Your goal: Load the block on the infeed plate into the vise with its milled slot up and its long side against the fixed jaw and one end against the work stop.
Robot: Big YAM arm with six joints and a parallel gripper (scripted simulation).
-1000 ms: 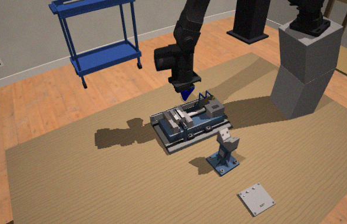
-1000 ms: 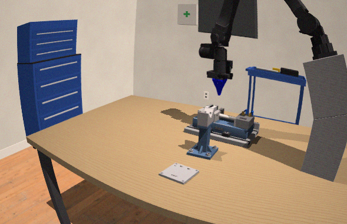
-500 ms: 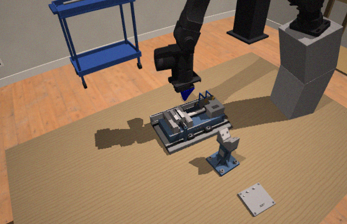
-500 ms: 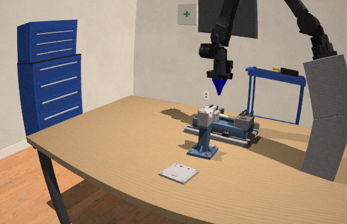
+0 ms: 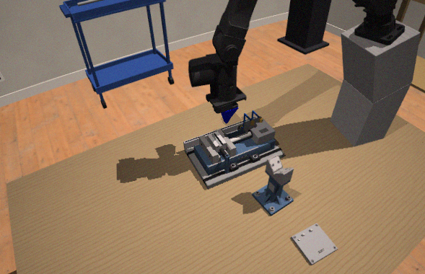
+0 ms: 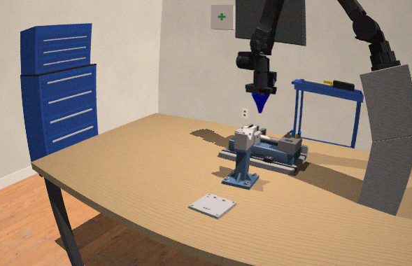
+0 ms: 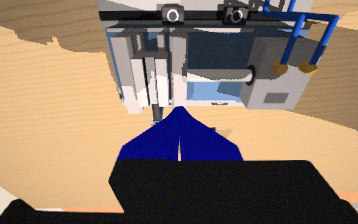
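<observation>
Now: the part 30 mm ahead of my hand and 70 mm below it. Also, from my hand: moving jaw (100 mm below); then work stop rod (40 mm ahead, 40 mm to the left, 80 mm below); then cylinder rod (50 mm behind, 10 mm to the left, 100 mm below).
</observation>
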